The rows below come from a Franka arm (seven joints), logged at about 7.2 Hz.
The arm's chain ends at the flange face. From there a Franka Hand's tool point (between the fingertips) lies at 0.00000 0.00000 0.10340 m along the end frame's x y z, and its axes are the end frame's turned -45 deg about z.
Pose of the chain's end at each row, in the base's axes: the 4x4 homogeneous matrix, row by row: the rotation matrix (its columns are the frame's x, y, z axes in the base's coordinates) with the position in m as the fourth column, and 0 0 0 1 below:
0.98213, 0.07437, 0.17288, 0.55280; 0.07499, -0.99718, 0.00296, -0.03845; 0.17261, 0.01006, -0.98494, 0.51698; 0, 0, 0, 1
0.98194, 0.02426, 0.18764, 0.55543; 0.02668, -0.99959, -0.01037, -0.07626; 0.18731, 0.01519, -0.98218, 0.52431; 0, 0, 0, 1
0.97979, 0.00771, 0.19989, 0.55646; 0.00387, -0.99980, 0.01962, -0.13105; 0.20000, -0.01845, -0.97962, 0.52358; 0, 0, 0, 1
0.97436, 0.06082, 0.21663, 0.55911; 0.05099, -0.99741, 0.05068, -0.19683; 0.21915, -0.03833, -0.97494, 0.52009; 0, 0, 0, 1
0.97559, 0.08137, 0.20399, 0.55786; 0.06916, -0.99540, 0.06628, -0.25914; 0.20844, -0.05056, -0.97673, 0.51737; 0, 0, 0, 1
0.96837, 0.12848, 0.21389, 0.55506; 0.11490, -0.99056, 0.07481, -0.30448; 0.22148, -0.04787, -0.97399, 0.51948; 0, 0, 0, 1
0.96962, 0.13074, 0.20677, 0.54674; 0.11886, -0.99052, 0.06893, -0.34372; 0.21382, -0.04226, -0.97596, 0.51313; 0, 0, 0, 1
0.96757, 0.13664, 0.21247, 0.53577; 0.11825, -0.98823, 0.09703, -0.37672; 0.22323, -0.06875, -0.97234, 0.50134; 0, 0, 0, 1
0.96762, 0.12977, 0.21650, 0.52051; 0.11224, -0.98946, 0.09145, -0.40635; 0.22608, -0.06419, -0.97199, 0.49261; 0, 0, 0, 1
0.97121, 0.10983, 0.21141, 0.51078; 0.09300, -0.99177, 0.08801, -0.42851; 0.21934, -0.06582, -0.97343, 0.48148; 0, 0, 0, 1
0.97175, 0.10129, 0.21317, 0.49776; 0.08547, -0.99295, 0.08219, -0.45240; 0.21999, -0.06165, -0.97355, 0.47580; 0, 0, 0, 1
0.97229, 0.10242, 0.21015, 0.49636; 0.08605, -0.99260, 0.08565, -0.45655; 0.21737, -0.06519, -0.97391, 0.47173; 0, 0, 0, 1
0.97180, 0.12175, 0.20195, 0.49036; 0.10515, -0.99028, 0.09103, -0.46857; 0.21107, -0.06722, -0.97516, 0.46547; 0, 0, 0, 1
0.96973, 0.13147, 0.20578, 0.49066; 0.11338, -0.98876, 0.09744, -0.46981; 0.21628, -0.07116, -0.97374, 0.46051; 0, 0, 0, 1
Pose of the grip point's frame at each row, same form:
0.64188, 0.74706, 0.17288, 0.57068; 0.75814, -0.65209, 0.00296, -0.03814; 0.11494, 0.12917, -0.98494, 0.41514; 0, 0, 0, 1
0.67718, 0.71149, 0.18764, 0.57483; 0.72568, -0.68795, -0.01037, -0.07733; 0.12171, 0.14319, -0.98218, 0.42275; 0, 0, 0, 1
0.68736, 0.69827, 0.19989, 0.57713; 0.70970, -0.70423, 0.01962, -0.12902; 0.15447, 0.12838, -0.97962, 0.42229; 0, 0, 0, 1
0.64597, 0.73198, 0.21663, 0.58151; 0.74133, -0.66922, 0.05068, -0.19159; 0.18207, 0.12786, -0.97494, 0.41928; 0, 0, 0, 1
0.63231, 0.74738, 0.20399, 0.57895; 0.75276, -0.65495, 0.06628, -0.25229; 0.18314, 0.11164, -0.97673, 0.41638; 0, 0, 0, 1
0.59389, 0.77559, 0.21389, 0.57718; 0.78168, -0.61919, 0.07481, -0.29674; 0.19046, 0.12276, -0.97399, 0.41877; 0, 0, 0, 1
0.59318, 0.77807, 0.20677, 0.56812; 0.78445, -0.61636, 0.06893, -0.33659; 0.18108, 0.12131, -0.97596, 0.41222; 0, 0, 0, 1
0.58756, 0.78079, 0.21247, 0.55774; 0.78240, -0.61517, 0.09703, -0.36669; 0.20646, 0.10923, -0.97234, 0.40080; 0, 0, 0, 1
0.59245, 0.77597, 0.21650, 0.54290; 0.77902, -0.62029, 0.09145, -0.39689; 0.20525, 0.11447, -0.97199, 0.39211; 0, 0, 0, 1
0.60909, 0.76441, 0.21141, 0.53264; 0.76705, -0.63553, 0.08801, -0.41941; 0.20164, 0.10856, -0.97343, 0.38083; 0, 0, 0, 1
0.61551, 0.75875, 0.21317, 0.51980; 0.76256, -0.64169, 0.08219, -0.44390; 0.19915, 0.11196, -0.97355, 0.37513; 0, 0, 0, 1
0.61509, 0.75993, 0.21015, 0.51809; 0.76272, -0.64103, 0.08565, -0.44769; 0.19980, 0.10761, -0.97391, 0.37103; 0, 0, 0, 1
0.60108, 0.77326, 0.20195, 0.51124; 0.77459, -0.62588, 0.09103, -0.45916; 0.19678, 0.10172, -0.97516, 0.36464; 0, 0, 0, 1
0.59274, 0.77867, 0.20578, 0.51194; 0.77933, -0.61899, 0.09744, -0.45973; 0.20325, 0.10262, -0.97374, 0.35983; 0, 0, 0, 1

